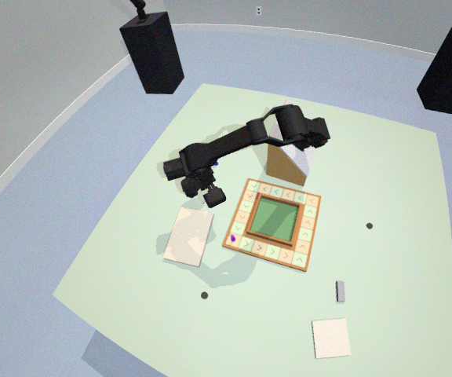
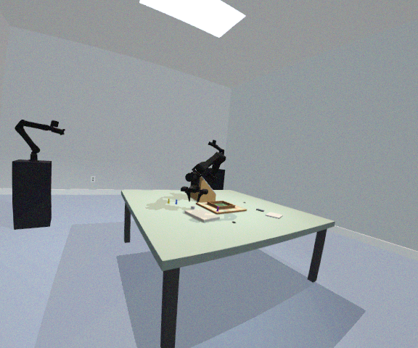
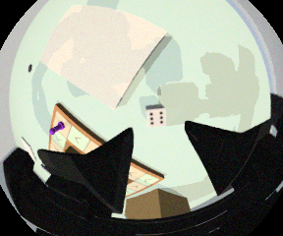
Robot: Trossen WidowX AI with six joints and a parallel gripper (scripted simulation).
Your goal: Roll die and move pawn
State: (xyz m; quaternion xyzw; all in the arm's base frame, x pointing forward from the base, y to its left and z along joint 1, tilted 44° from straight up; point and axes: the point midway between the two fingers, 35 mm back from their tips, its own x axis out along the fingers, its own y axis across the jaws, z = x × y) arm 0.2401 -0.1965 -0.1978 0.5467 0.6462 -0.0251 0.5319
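Right now my gripper tip is 40 mm above the white die. Round my gripper tip: blue pawn 180 mm behind, 40 mm to the right, 40 mm below; yellow pawn 210 mm behind, 80 mm to the right, 40 mm below; purple pawn 130 mm ahead, 120 mm to the left, 30 mm below.
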